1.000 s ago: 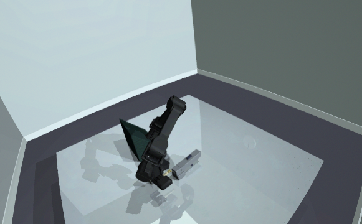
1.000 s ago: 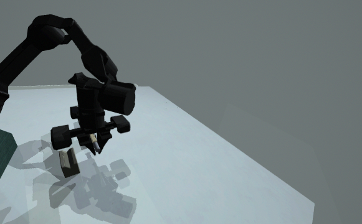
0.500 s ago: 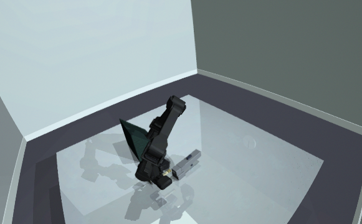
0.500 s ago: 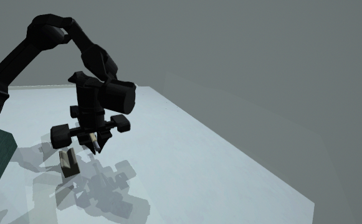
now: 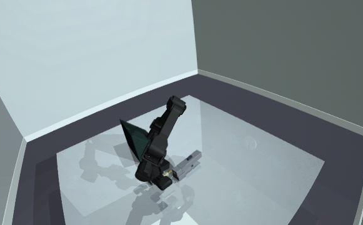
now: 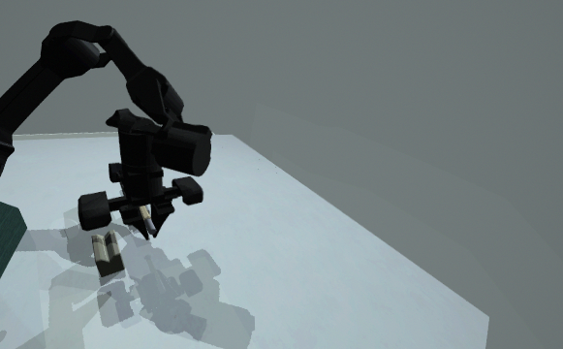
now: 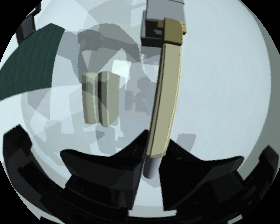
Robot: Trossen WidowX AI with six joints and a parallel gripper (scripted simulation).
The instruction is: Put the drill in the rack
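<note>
Now: gripper tip 1 cm past the drill, 4 cm to the right of it and 4 cm below it. Also, from my gripper tip: rack 8 cm behind, 1 cm to the left, 3 cm below; key 6 cm behind, 22 cm to the left.
</note>
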